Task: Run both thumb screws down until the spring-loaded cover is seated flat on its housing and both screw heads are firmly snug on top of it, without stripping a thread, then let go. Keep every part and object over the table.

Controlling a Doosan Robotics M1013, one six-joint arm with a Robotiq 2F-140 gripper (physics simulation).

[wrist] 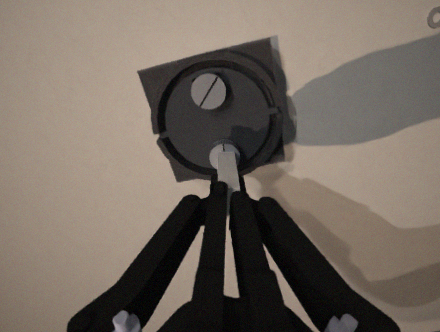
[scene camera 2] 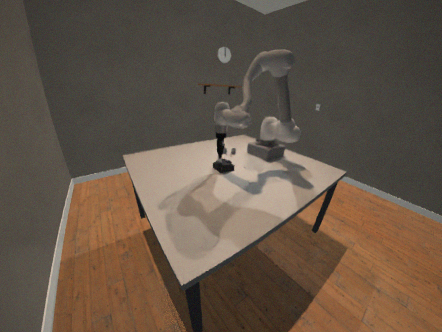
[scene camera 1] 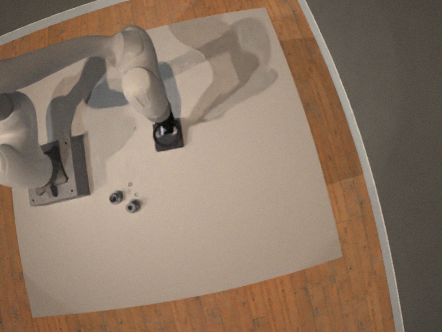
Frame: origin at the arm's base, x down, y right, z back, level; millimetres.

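Where they show: gripper, between the fingertips: (wrist: 225, 164) (scene camera 2: 219, 162) (scene camera 1: 174, 131); arm's base, origin of its link: (scene camera 2: 267, 144) (scene camera 1: 48, 171).
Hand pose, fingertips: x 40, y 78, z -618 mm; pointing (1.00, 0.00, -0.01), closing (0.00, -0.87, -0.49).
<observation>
Each offset is from my fingertips to the top centre of the thing. "spot": to the spot under its first point. Level surfaces: height alone.
The dark square housing {dx +8, dy -10, dz +38 mm} (scene camera 1: 177, 146) (scene camera 2: 227, 169) (wrist: 151, 82) lies on the table. Its round dark cover {dx +11, dy -10, dz +38 mm} (wrist: 187, 122) sits inside a raised ring. The far thumb screw {dx -1, dy -18, dz +69 mm} (wrist: 208, 91) shows a round light-grey head with a diagonal slot; a dark shadow edges it. The near thumb screw {dx -1, dy -2, dz +6 mm} (wrist: 215, 154) is partly hidden by my fingertips. How tightly either screw sits, and whether the cover is flat, I cannot tell. My gripper (scene camera 1: 168, 128) (scene camera 2: 220, 157) (wrist: 225, 164) is shut, its light fingertips pressed together with no screw between them, right over the near screw's head.
Two small round grey parts {spot: dx +18, dy +160, dz +359 mm} (scene camera 1: 116, 197) {spot: dx +15, dy +224, dz +296 mm} (scene camera 1: 133, 205) stand on the table {dx +65 mm} (scene camera 1: 225, 225) (scene camera 2: 165, 165). Two small washers {dx +62, dy +122, dz +294 mm} (scene camera 1: 130, 184) {dx +62, dy +177, dz +284 mm} (scene camera 1: 136, 194) lie near them; one washer {dx +62, dy -264, dz +26 mm} (wrist: 434, 17) shows at the wrist view's top right. The arm's base block (scene camera 1: 81, 165) (scene camera 2: 259, 150) stands at one side.
</observation>
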